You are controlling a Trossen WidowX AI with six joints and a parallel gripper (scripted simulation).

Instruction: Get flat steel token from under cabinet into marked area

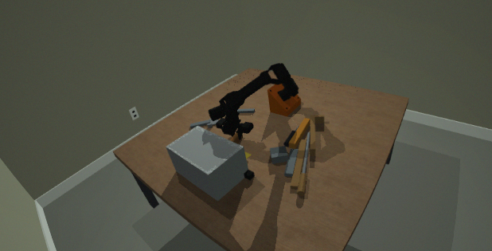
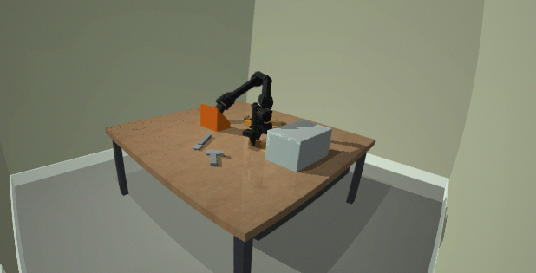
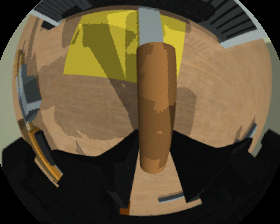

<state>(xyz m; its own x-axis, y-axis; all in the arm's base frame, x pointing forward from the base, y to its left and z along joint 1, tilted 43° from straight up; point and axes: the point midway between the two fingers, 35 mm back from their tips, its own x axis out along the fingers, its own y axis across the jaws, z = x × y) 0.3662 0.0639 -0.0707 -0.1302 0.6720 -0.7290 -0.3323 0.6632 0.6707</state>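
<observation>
Now: gripper tip 220 mm past the orange bar, 230 mm to the right of it and 10 mm below it. From my gripper tip the other things lie so: grey block 30 mm behind, 260 mm to the left, 10 mm above; wooden stick 50 mm behind, 360 mm to the left; grey t-piece 270 mm to the right.
</observation>
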